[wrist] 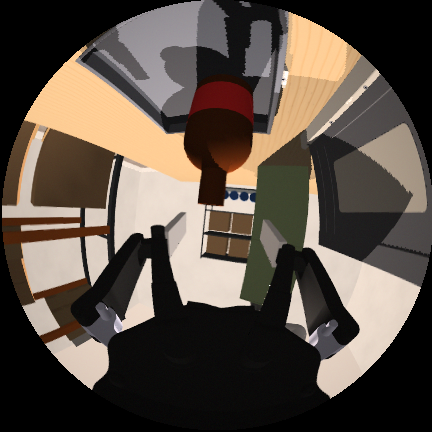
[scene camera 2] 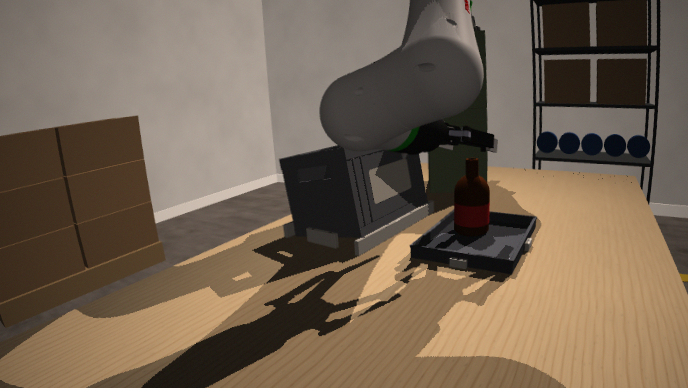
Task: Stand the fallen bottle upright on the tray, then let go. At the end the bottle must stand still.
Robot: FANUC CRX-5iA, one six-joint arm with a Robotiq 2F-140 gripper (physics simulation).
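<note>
A brown bottle with a red label (scene camera 2: 472, 215) (wrist: 221, 105) stands upright on the tray. The dark tray (scene camera 2: 465, 260) (wrist: 127, 97) lies flat on the table, with low walls around the bottle's base. My gripper (scene camera 2: 492, 143) (wrist: 223, 225) is open, with nothing between its fingertips. It is held level above the bottle's neck and apart from it. In the wrist view the bottle's neck shows beyond the fingertips, and the bottle touches neither finger.
A dark grey machine (scene camera 2: 320, 200) (wrist: 370, 225) with a light panel stands on the table left of the tray in the scene view. A green column (scene camera 2: 457, 175) (wrist: 282, 200) stands behind. Cardboard boxes (scene camera 2: 40, 210) are at the far left, and a shelf rack (scene camera 2: 595, 50) stands at the back right.
</note>
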